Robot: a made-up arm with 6 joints.
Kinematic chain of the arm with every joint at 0, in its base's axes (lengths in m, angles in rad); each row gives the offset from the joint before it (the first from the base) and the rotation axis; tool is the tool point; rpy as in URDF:
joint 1: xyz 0.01 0 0.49 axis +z
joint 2: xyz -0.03 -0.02 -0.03 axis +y
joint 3: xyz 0 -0.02 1.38 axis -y
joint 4: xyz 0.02 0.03 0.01 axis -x
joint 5: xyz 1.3 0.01 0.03 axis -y
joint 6: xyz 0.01 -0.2 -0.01 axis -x
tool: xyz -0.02 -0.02 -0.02 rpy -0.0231 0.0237 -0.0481
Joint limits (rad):
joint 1: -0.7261..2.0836
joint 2: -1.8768..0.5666
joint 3: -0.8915..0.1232
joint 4: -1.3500..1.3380
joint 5: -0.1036..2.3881
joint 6: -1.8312..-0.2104
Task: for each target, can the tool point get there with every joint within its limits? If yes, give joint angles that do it. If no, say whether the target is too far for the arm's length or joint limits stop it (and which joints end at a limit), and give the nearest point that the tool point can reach.
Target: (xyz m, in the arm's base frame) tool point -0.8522 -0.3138 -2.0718
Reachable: no: joint limits stop it (at a limit: joint 1, joint 2, joint 3, joint 4) | nearest point -0.2693 0.6293 0.2580 | short by 2.580 m
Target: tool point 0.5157 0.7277 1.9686
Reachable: yes | joints 1.1610 -0.3168 -0.0930 -0.5874 0.7994 -0.4664
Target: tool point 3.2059 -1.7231 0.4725
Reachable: no: too far | nearest point 1.7614 -0.9443 1.1198 | short by 1.764 m
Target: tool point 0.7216 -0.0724 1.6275
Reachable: yes | joints 0.1976 -0.4603 -0.5281 0.0883 0.4908 -0.3909
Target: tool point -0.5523 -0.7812 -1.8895
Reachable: no: joint limits stop it (at a limit: joint 1, joint 2, joint 3) | nearest point 0.4501 -0.5931 0.2614 | short by 2.380 m
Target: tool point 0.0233 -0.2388 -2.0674
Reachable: no: joint limits stop it (at a limit: joint 1, joint 2, joint 3, joint 4) | nearest point 0.4689 -0.5166 0.2550 | short by 2.381 m
